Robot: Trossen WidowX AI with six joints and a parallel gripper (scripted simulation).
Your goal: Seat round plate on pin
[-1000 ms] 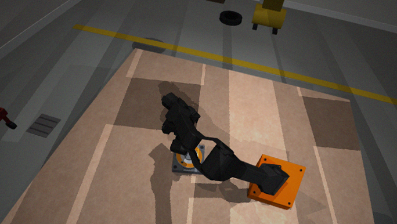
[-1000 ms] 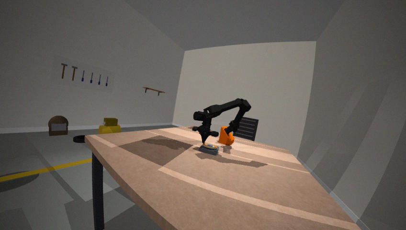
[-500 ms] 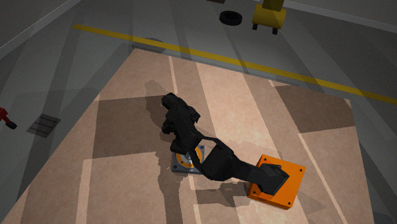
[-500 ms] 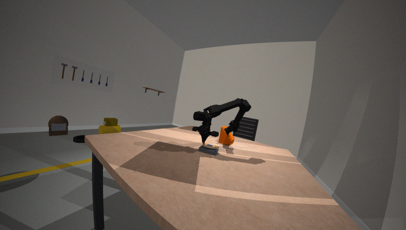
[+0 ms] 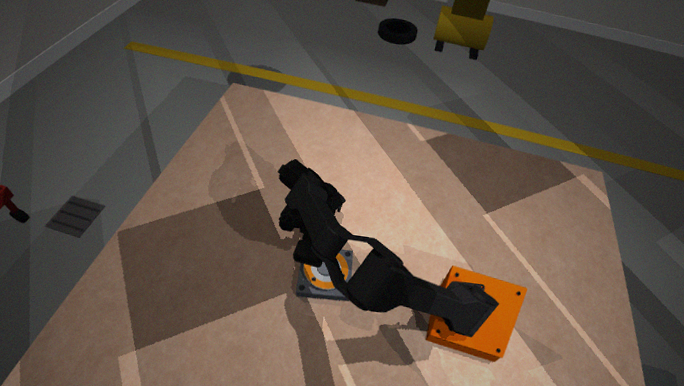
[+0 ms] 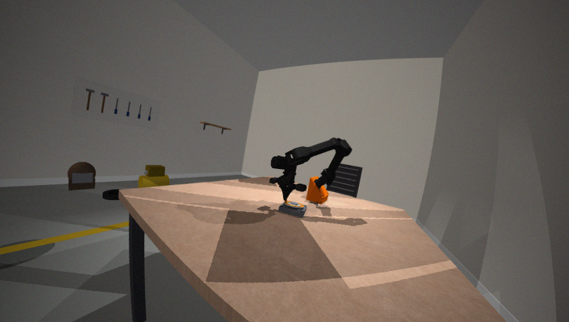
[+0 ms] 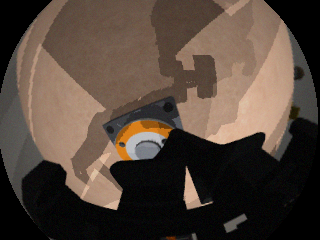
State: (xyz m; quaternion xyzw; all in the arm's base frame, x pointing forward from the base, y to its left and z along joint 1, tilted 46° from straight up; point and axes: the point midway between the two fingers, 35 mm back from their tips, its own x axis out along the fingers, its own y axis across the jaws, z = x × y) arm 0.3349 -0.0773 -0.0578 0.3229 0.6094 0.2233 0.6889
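The round plate lies 2 cm behind my gripper tip, 2 cm to the left of it and 1 cm below it. The rest, counted from my gripper tip: grey square base 3 cm behind, 4 cm to the left, 3 cm below.
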